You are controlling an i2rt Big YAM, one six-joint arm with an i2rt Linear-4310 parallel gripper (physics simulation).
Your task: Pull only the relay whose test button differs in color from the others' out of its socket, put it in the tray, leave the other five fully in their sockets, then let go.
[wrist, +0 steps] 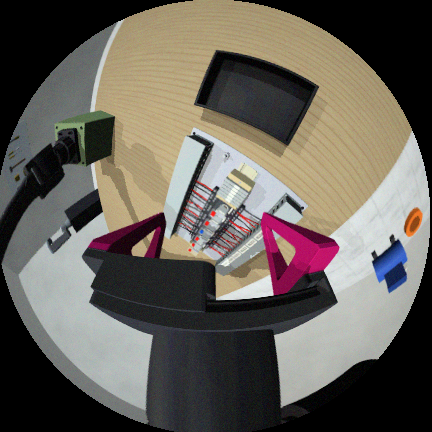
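Note:
A row of six relays stands in sockets on a pale panel, between two bundles of red wires. The relay with the blue test button is third from the beige block's end; the other relays show red buttons, such as the end relay. All look seated in the row, though the far ones are small and blurred. The black tray lies beyond the panel and is empty. My gripper is open, with its magenta fingers apart above the panel and the relay row in view between them. Nothing is between the fingers.
Beige terminal blocks continue the row toward the tray. Wire ducts flank it. A green box on a black arm stands at the left, with a black clamp-like thing below. A blue part and an orange ring are at the right.

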